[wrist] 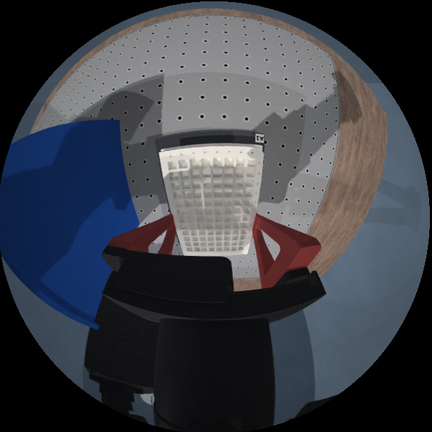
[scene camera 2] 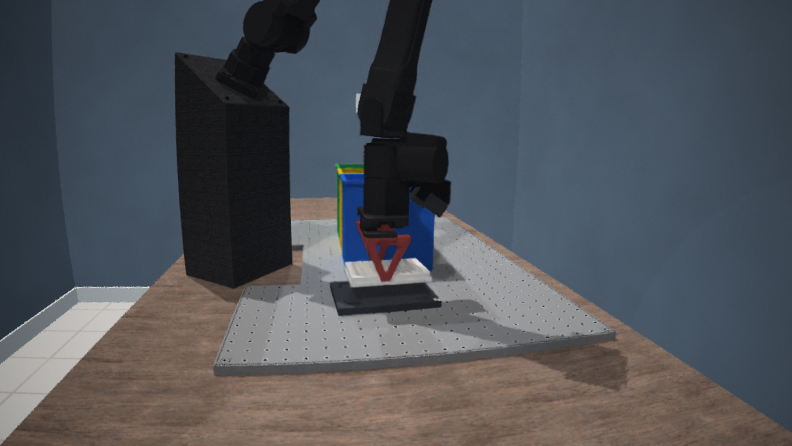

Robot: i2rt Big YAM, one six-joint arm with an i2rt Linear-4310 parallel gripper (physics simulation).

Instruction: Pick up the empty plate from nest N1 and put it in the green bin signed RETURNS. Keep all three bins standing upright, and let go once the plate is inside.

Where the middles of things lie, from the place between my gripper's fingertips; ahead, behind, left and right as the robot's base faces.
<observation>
I see the white plate point(scene camera 2: 360, 273) 1 cm ahead of my hand. Round my hand: blue bin point(scene camera 2: 353, 249): 18 cm to the left, 7 cm ahead, 4 cm above; dark nest point(scene camera 2: 398, 297): 4 cm below.
</observation>
